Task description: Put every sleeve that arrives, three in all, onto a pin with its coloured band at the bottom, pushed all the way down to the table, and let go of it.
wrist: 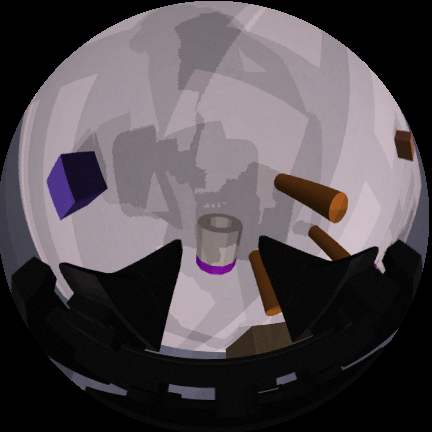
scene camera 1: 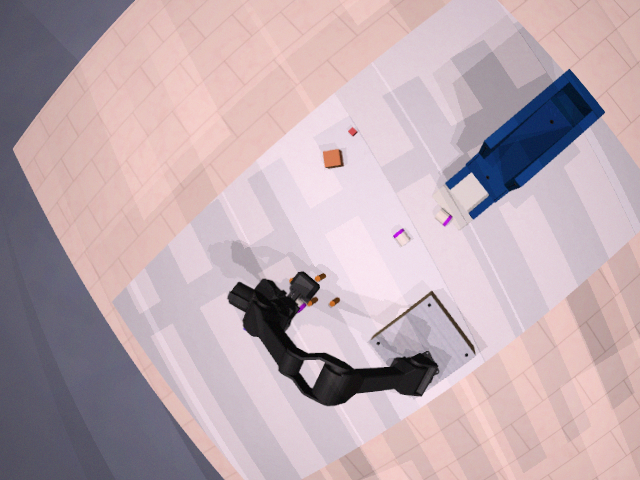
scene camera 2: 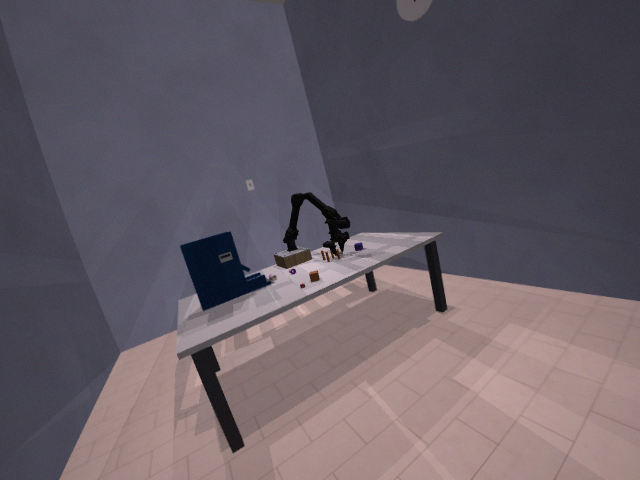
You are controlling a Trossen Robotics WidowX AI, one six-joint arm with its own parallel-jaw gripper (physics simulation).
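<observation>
My gripper (wrist: 220,243) is open and empty, pointing down over the table. A white sleeve with a purple band (wrist: 217,245) (scene camera 1: 301,307) lies on its side below the fingers; in the wrist view it shows between the two fingertips, plain hollow end away from me. Several orange pins (wrist: 311,198) (scene camera 1: 334,301) (scene camera 2: 327,256) stand upright beside it, on the right in the wrist view; those I see are bare. A second sleeve (scene camera 1: 402,238) (scene camera 2: 292,271) lies on its side on the table. A third sleeve (scene camera 1: 442,216) (scene camera 2: 272,277) lies at the chute mouth.
The blue chute housing (scene camera 1: 537,139) (scene camera 2: 211,271) stands at one end of the table. An orange block (scene camera 1: 332,158) (scene camera 2: 314,276) (wrist: 404,145) and a small red cube (scene camera 1: 352,131) (scene camera 2: 302,285) lie apart. A purple block (wrist: 75,182) (scene camera 2: 358,246) lies beyond the pins. The arm's base box (scene camera 2: 293,258) is near.
</observation>
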